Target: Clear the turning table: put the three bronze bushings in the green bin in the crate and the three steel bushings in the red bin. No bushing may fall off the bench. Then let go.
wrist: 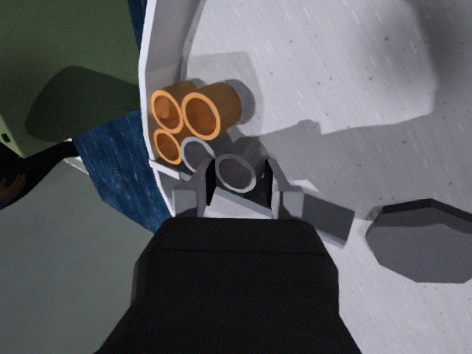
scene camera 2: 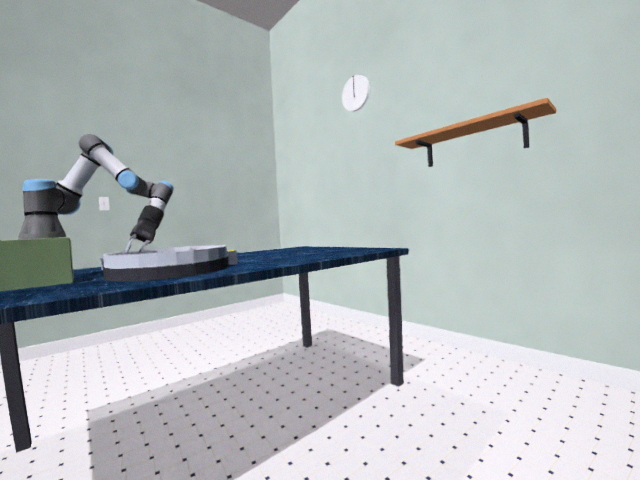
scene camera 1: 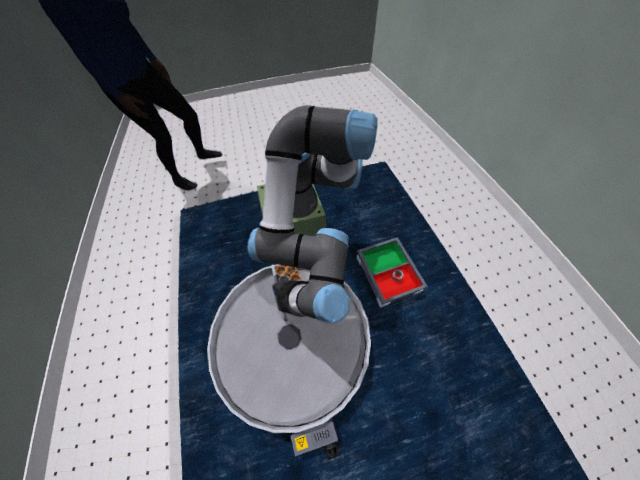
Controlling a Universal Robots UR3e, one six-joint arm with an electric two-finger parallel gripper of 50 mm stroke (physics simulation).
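Seen in the pictures: gripper, fingertip midpoint: [wrist: 239,173]; arm's base at its link origin: [scene camera 2: 43,240] [scene camera 1: 297,202].
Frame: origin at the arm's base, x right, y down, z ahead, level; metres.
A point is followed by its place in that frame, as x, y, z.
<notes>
My gripper [wrist: 239,173] @(0.113, 0.071, 0.252) [scene camera 2: 137,251] @(0.113, 0.071, 0.252) is shut on a steel bushing [wrist: 235,172] @(0.118, 0.076, 0.245), which stands upright between the fingers at the edge of the turning table [scene camera 1: 279,382] @(0.179, 0.088, 0.475) [scene camera 2: 165,258] @(0.329, 0.078, 0.317). A second steel bushing [wrist: 197,153] @(0.112, 0.074, 0.210) stands just left of the fingers in the wrist view, partly hidden by one finger. Three bronze bushings [wrist: 167,111] @(0.081, 0.074, 0.183) [wrist: 201,115] @(0.079, 0.077, 0.215) [wrist: 167,146] @(0.114, 0.072, 0.177) stand upright in a cluster beside it, near the table's rim. Another steel bushing [scene camera 1: 397,274] @(-0.250, 0.131, 0.282) lies in the red bin [scene camera 1: 387,290] @(-0.195, 0.136, 0.323) of the crate. The green bin [scene camera 1: 382,257] @(-0.230, 0.135, 0.211) shows no bushing.
The turning table has a raised pale rim, a dark octagonal hub [scene camera 1: 288,336] @(0.130, 0.080, 0.375) [wrist: 425,245] @(0.124, 0.080, 0.375) and a grey bar [wrist: 327,220] @(0.123, 0.069, 0.319) beside the fingers. A control box [scene camera 1: 313,439] @(0.131, 0.083, 0.610) stands at its front. The green arm base [scene camera 1: 310,224] @(-0.020, 0.031, 0.075) [scene camera 2: 36,262] @(0.116, 0.066, -0.013) is behind. A person [scene camera 1: 165,134] stands at the back left.
</notes>
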